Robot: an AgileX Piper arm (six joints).
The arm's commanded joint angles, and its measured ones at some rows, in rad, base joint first. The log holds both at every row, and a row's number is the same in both.
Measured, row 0: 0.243 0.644 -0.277 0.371 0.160 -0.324
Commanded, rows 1 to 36: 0.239 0.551 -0.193 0.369 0.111 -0.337; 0.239 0.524 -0.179 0.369 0.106 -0.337; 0.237 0.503 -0.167 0.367 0.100 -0.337; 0.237 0.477 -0.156 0.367 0.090 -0.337; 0.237 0.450 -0.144 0.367 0.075 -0.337; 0.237 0.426 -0.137 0.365 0.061 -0.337; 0.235 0.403 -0.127 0.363 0.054 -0.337; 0.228 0.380 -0.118 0.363 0.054 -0.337; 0.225 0.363 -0.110 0.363 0.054 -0.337; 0.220 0.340 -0.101 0.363 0.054 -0.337; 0.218 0.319 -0.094 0.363 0.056 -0.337; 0.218 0.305 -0.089 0.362 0.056 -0.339; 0.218 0.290 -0.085 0.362 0.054 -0.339; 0.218 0.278 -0.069 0.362 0.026 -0.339; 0.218 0.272 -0.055 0.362 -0.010 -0.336; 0.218 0.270 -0.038 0.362 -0.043 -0.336; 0.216 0.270 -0.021 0.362 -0.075 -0.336; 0.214 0.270 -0.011 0.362 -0.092 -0.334; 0.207 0.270 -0.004 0.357 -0.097 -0.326; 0.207 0.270 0.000 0.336 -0.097 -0.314; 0.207 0.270 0.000 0.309 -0.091 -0.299; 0.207 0.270 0.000 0.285 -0.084 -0.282; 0.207 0.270 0.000 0.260 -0.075 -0.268; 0.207 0.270 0.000 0.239 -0.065 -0.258; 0.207 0.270 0.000 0.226 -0.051 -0.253; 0.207 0.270 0.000 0.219 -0.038 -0.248; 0.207 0.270 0.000 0.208 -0.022 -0.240; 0.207 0.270 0.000 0.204 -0.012 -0.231; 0.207 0.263 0.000 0.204 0.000 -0.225; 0.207 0.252 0.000 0.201 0.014 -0.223; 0.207 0.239 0.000 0.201 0.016 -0.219; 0.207 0.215 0.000 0.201 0.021 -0.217; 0.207 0.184 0.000 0.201 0.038 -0.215; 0.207 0.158 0.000 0.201 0.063 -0.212; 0.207 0.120 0.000 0.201 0.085 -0.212; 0.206 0.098 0.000 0.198 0.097 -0.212
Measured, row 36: 0.215 0.184 -0.005 0.210 0.044 -0.224
